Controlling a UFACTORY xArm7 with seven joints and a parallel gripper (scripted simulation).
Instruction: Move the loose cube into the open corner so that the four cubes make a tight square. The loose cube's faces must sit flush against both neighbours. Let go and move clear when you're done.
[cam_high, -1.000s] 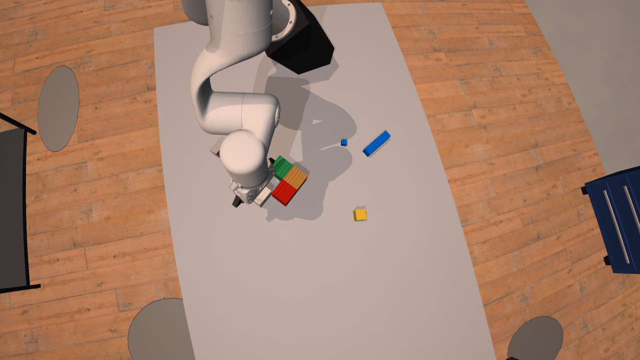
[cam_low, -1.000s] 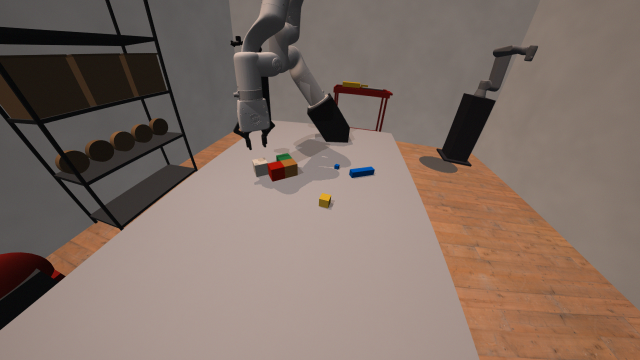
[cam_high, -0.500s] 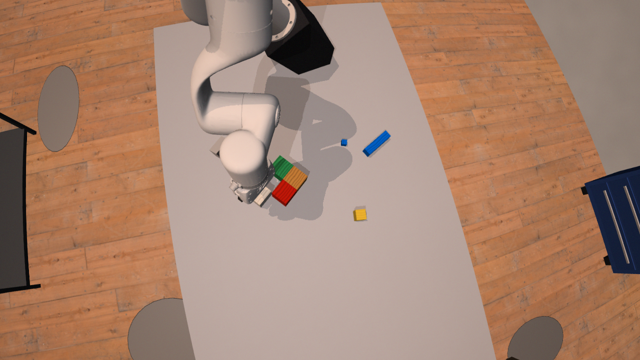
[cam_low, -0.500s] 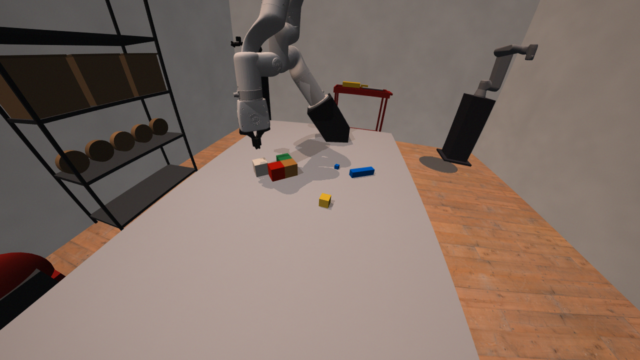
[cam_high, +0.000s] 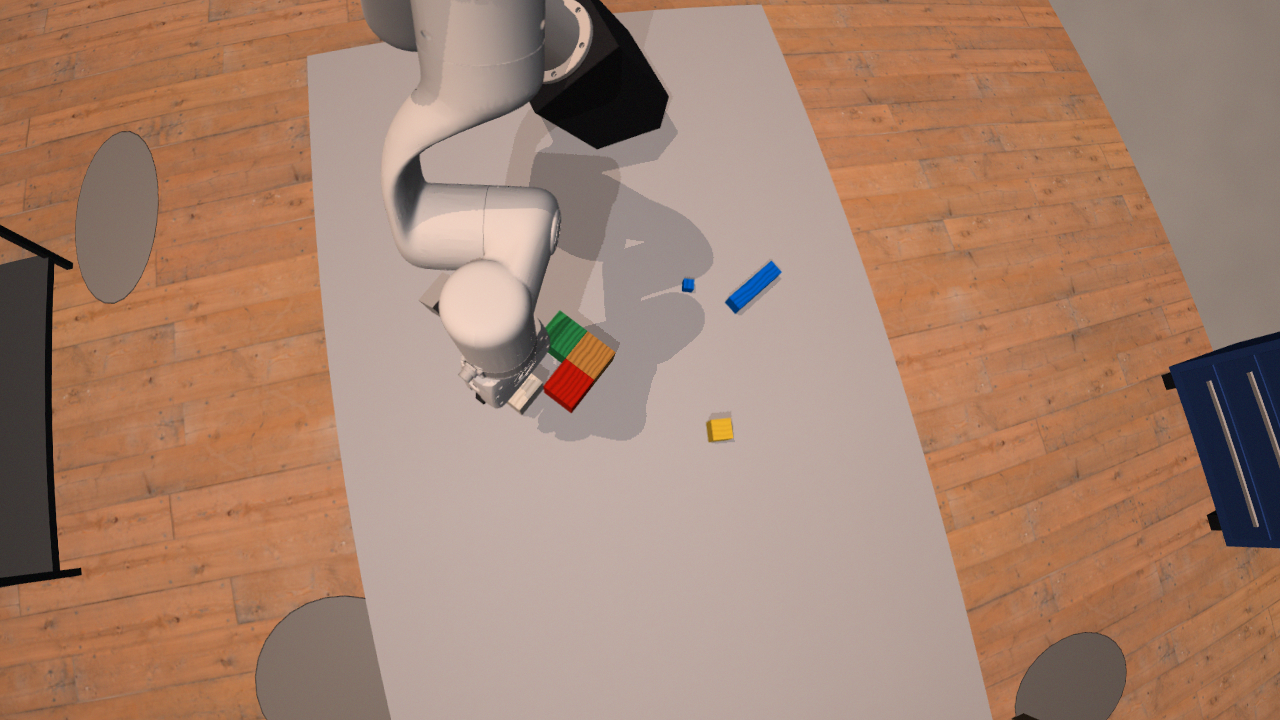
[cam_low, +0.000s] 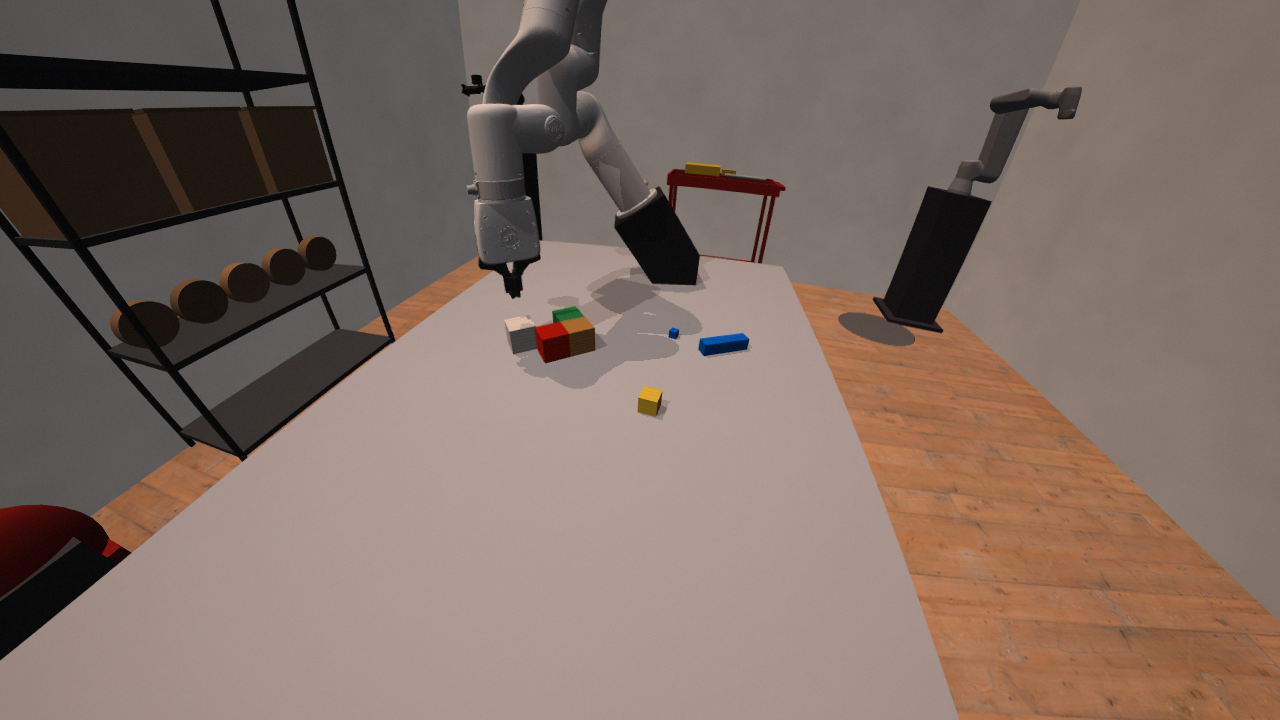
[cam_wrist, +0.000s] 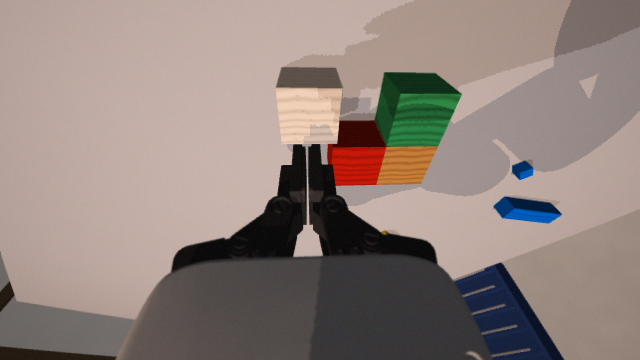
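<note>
My gripper is now 10 cm above the white cube. Round my hand: red cube (7 cm to the left, 10 cm below); orange cube (3 cm behind, 11 cm to the left, 10 cm below); green cube (7 cm behind, 7 cm to the left, 10 cm below).
</note>
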